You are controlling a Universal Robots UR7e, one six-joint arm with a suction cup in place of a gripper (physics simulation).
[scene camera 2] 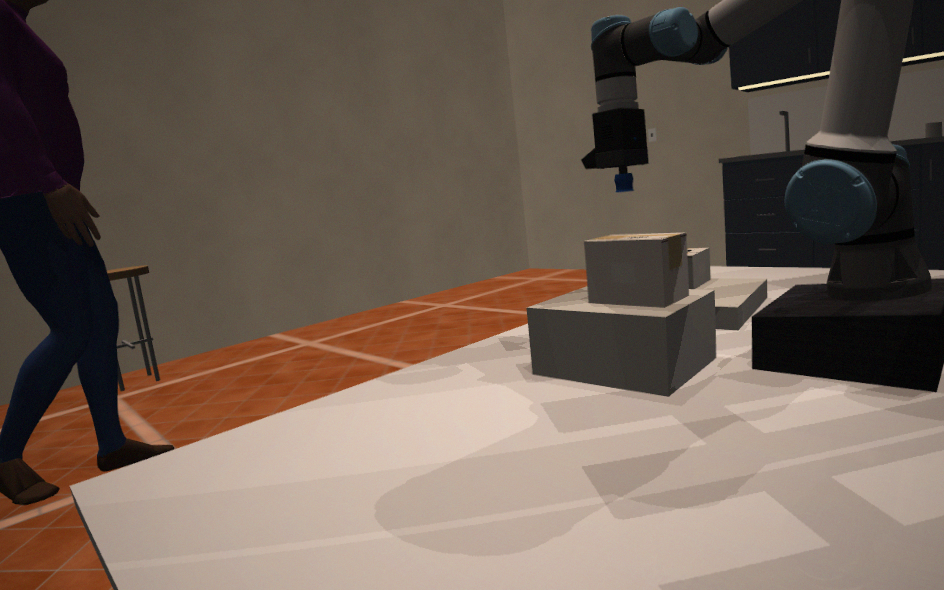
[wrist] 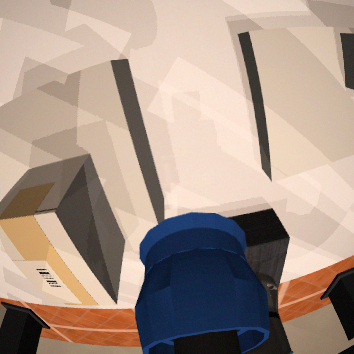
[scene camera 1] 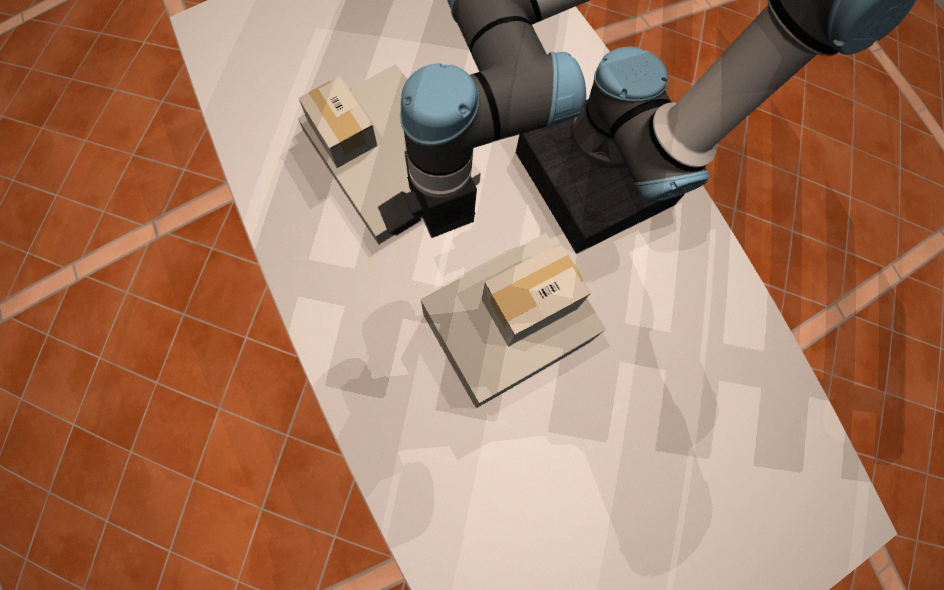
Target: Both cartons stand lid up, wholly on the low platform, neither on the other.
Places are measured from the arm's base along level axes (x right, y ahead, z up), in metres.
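Where they show: hand at its tool point: (scene camera 2: 624, 191) (wrist: 193, 254); arm's base at its link origin: (scene camera 2: 877, 290) (scene camera 1: 609, 133).
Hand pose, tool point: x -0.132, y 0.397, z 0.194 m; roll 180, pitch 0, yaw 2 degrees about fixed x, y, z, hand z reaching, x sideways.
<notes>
Things, the pixels of their top centre, and the offset from my tool point.
- low platform at its top centre: (wrist: 343, 96) (scene camera 1: 385, 143) (scene camera 2: 700, 290) dx +0.291, dy +0.013, dz -0.248 m
- taller platform at its top centre: (wrist: 65, 187) (scene camera 1: 514, 314) (scene camera 2: 620, 298) dx -0.138, dy -0.076, dz -0.176 m
One carton (scene camera 1: 336, 121) (scene camera 2: 699, 266) (wrist: 348, 60) stands lid up on the low platform (scene camera 1: 368, 182) (scene camera 2: 750, 307) (wrist: 300, 100), close to its left edge in scene camera 1. The other carton (scene camera 1: 536, 295) (scene camera 2: 626, 272) (wrist: 50, 260) stands lid up, with tape and a barcode on top, on the taller platform (scene camera 1: 480, 379) (scene camera 2: 598, 347) (wrist: 95, 110). My blue suction cup (scene camera 2: 623, 186) (wrist: 192, 235) is open and empty. It hangs well above both cartons, and its tip is hidden beneath the wrist in scene camera 1.
The black robot base (scene camera 1: 577, 187) (scene camera 2: 845, 340) (wrist: 265, 240) stands beside the two platforms. The arm's wrist covers part of the low platform in scene camera 1. A person (scene camera 2: 52, 278) stands beyond the table edge, near a stool (scene camera 2: 132, 271).
</notes>
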